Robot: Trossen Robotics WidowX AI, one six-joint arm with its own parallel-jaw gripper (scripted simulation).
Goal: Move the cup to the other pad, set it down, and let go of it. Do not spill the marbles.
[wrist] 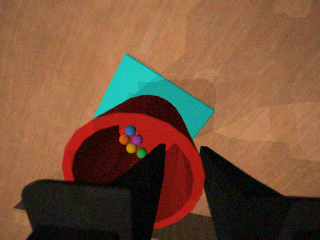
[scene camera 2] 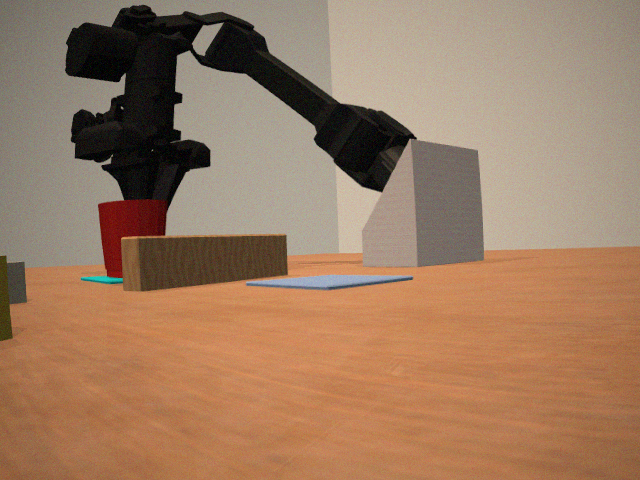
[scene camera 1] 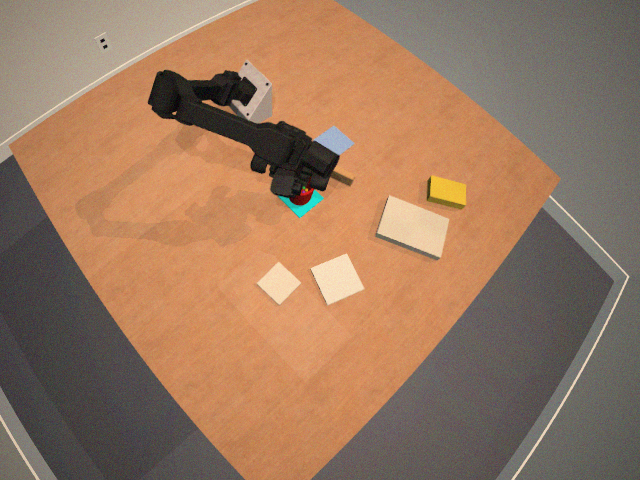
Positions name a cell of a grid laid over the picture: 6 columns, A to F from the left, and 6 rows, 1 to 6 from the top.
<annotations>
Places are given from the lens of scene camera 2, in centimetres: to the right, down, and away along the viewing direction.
red cup (scene camera 2: B3): -16, -2, 52
light blue pad (scene camera 2: D4): 0, 3, 42
The marked spots on the red cup and the light blue pad are 20 cm apart.
</annotations>
